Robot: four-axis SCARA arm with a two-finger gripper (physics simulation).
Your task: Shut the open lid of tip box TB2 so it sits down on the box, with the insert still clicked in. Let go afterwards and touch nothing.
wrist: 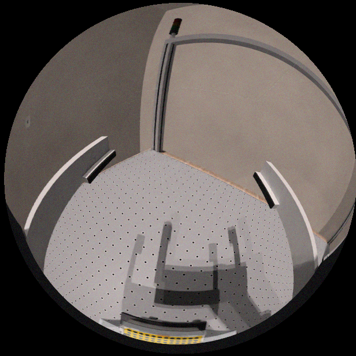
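Note:
My gripper (188, 152) is open and empty in the wrist view, with its two pale fingers wide apart at the left and right and dark pads on their inner sides. At the bottom edge, part of a yellow perforated insert (163, 337) shows, with pale box parts beside it. The insert lies below and outside the gap between the fingertips. Most of that box is cut off, so I cannot tell whether it is TB2 or how its lid stands. A dark curved band runs just above the insert.
A pale perforated table top (100, 240) reaches back to a brown edge. The gripper's shadows fall across it. A grey upright post (161, 100) stands at the back corner, with a dark signal lamp (175, 26) at its top. Walls rise behind.

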